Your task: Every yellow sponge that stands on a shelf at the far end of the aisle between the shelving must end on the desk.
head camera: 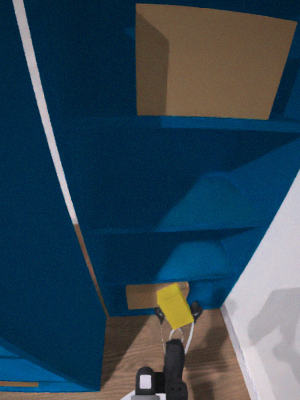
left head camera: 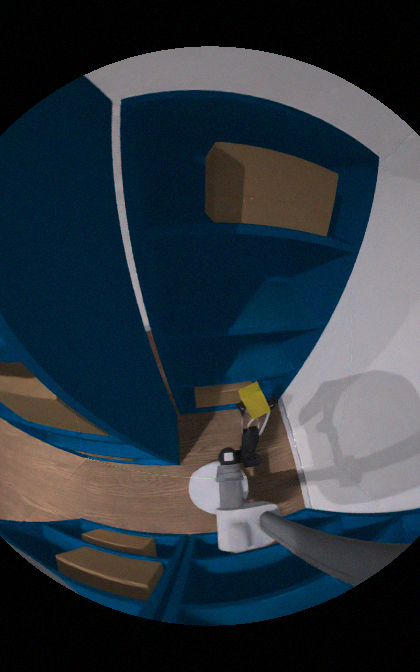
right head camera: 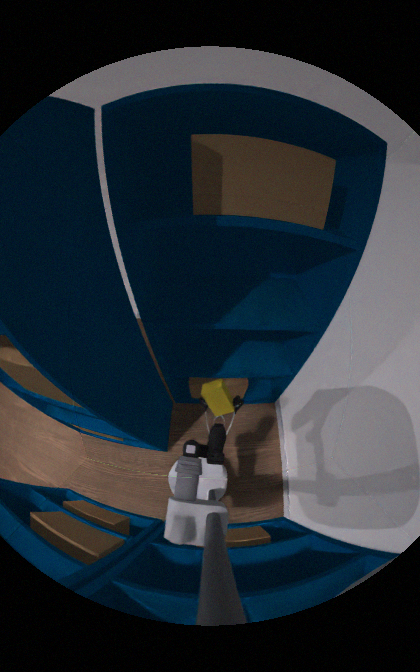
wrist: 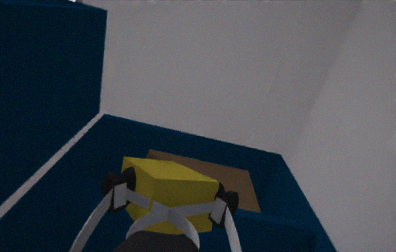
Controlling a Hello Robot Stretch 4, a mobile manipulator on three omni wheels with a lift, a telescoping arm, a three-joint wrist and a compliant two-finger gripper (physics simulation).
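Places are measured from the robot's base along level axes (x ahead, y left, z up), in millimetres.
Where they show: gripper, fingertip midpoint: [head camera: 178,303].
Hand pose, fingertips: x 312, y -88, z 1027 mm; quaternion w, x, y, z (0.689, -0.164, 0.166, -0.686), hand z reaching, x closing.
Things, the pixels of their top centre, and the offset from my fingertips.
- yellow sponge at its top centre: [wrist: 169,156] [head camera: 177,295] dx -4, dy +10, dz +53 mm
- large cardboard box at its top centre: [head camera: 204,23] [wrist: 192,185] dx +535, dy -88, dz +663 mm
A yellow sponge [head camera: 175,306] [left head camera: 254,400] [right head camera: 218,397] [wrist: 180,192] is held tilted between the two dark fingertips of my gripper [head camera: 178,312] [left head camera: 257,406] [right head camera: 221,402] [wrist: 172,187]. The gripper is shut on it, with one fingertip against each side. The sponge is in the air in front of the blue shelf unit [head camera: 230,125] [left head camera: 295,241] [right head camera: 285,228]. The arm is drawn in close to the mast. No other yellow sponge can be made out on the shelf boards that show, and the desk does not show in these views.
A large cardboard box [head camera: 215,65] [left head camera: 290,190] [right head camera: 275,180] stands on an upper shelf, and another box [head camera: 140,297] stands low behind the sponge. A tall blue panel [head camera: 45,260] is at the left, a white wall [head camera: 280,280] at the right. Shelving with boxes [left head camera: 110,570] shows at the bottom of the left head view.
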